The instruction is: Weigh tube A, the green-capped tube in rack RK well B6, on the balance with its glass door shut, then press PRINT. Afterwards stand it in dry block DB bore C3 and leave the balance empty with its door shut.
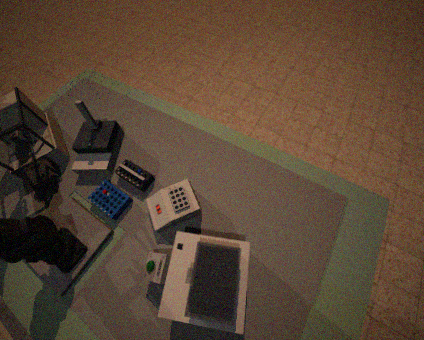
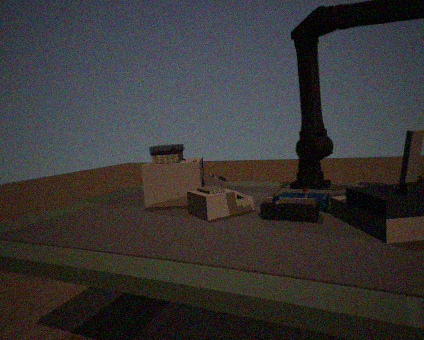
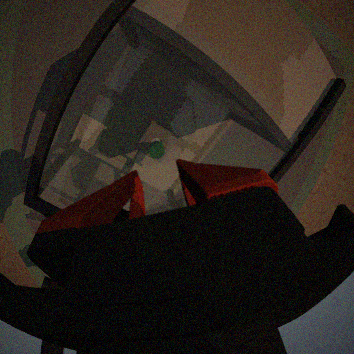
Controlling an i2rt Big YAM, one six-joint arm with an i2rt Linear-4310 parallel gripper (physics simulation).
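Places are measured from the arm's base along level axes (x left, y back, z up), in millimetres.
Pixels of known places: gripper, fingertip midpoint: (image 3: 158, 173); arm's base, link origin: (image 1: 66, 249) (image 2: 310, 186).
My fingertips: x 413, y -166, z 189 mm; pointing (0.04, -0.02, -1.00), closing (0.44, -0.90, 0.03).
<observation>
For each thing: its top centre in the pictures, then the offset to it from my fingertips. "spot": a spot on its surface instead.
- white balance, top centre: (image 1: 182, 274) (image 2: 186, 143) dx -784, dy -8, dz -18 mm
- dark glass panel, top centre: (image 1: 211, 279) (image 2: 169, 145) dx -836, dy -32, dz -18 mm
- round green thing, top centre: (image 1: 149, 265) (image 2: 221, 175) dx -682, dy +38, dz -134 mm
- small grey sloping unit, surface spot: (image 1: 158, 261) spot: dx -693, dy +17, dz -136 mm
- red cap, top centre: (image 1: 104, 191) dx -396, dy -39, dz -154 mm
- dry block, top centre: (image 2: 219, 186) (image 1: 170, 201) dx -613, dy -130, dz -138 mm
- dark rack, top centre: (image 2: 289, 198) (image 1: 131, 171) dx -417, dy -144, dz -160 mm
- black device with a lever, surface spot: (image 1: 96, 136) spot: dx -213, dy -175, dz -129 mm
The white balance (image 1: 177, 287) (image 2: 171, 182) has a dark glass panel (image 1: 214, 280) lying closed over its chamber, and the inside is hidden. A round green thing (image 1: 150, 265) (image 2: 222, 178) (image 3: 156, 149) sits on a small grey sloping unit (image 1: 158, 261) at the balance's left. I cannot tell whether it is a cap or a button. The blue rack (image 1: 114, 206) (image 2: 302, 195) shows one red cap (image 1: 105, 191) and no green one. The dry block (image 1: 163, 202) (image 2: 210, 202) has empty bores.
A dark rack (image 1: 134, 174) (image 2: 289, 210) with a blue cap stands behind the blue rack. A black device with a lever (image 1: 96, 136) stands at the back left. The arm's column (image 2: 312, 135) rises at the table's left end. A green border (image 1: 244, 142) rims the table.
</observation>
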